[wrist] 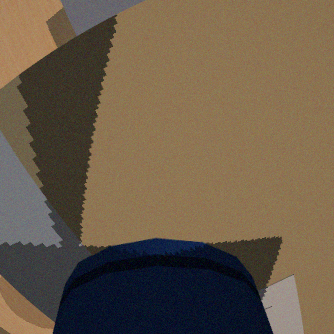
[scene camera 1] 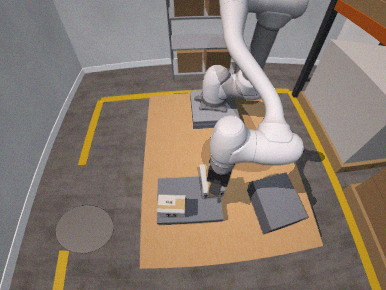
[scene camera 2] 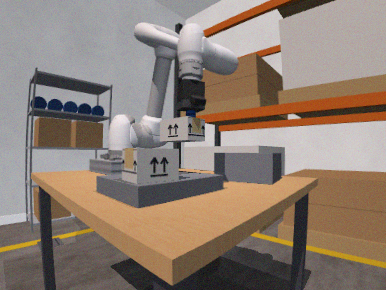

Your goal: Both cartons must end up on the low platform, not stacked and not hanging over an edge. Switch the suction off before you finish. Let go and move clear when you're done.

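Frame: origin at the arm's base, x left, y back, z up, level; metres.
Seen in the pictures: hand, tool point: (wrist: 159, 262); arm's base, link origin: (scene camera 1: 213, 102) (scene camera 2: 121, 159).
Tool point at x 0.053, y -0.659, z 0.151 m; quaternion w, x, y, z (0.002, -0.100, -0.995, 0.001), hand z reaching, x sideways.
Observation:
Offsets run from my tool point to a thing's middle. Level surfaces: height alone.
One white and tan carton @[dy -0.090, dx -0.192, dz -0.135 m] (scene camera 1: 171, 204) (scene camera 2: 157, 165) stands upright on the low grey platform @[dy -0.022, dx -0.124, dz -0.201 m] (scene camera 1: 175, 185) (scene camera 2: 160, 194), toward its front left in scene camera 1. My suction cup (scene camera 2: 191, 115) (wrist: 160, 250) holds the other carton @[dy +0.016, dx -0.025, dz -0.026 m] (scene camera 1: 204, 181) (scene camera 2: 175, 131) (wrist: 200, 125) by its top. That carton hangs level in the air, with a gap below it in scene camera 2. In scene camera 1 it shows over the back right part of the platform, partly hidden by the black tool. The two cartons are apart.
A taller grey block @[dy -0.008, dx +0.318, dz -0.165 m] (scene camera 1: 280, 202) (scene camera 2: 250, 167) stands right of the platform on the wooden table @[dz -0.225 m] (scene camera 1: 170, 250) (scene camera 2: 200, 240). The arm's base plate (scene camera 1: 202, 118) is at the table's back. A shelf unit (scene camera 1: 197, 42) stands behind, and an orange rack beam (scene camera 2: 325, 104) runs at the right.

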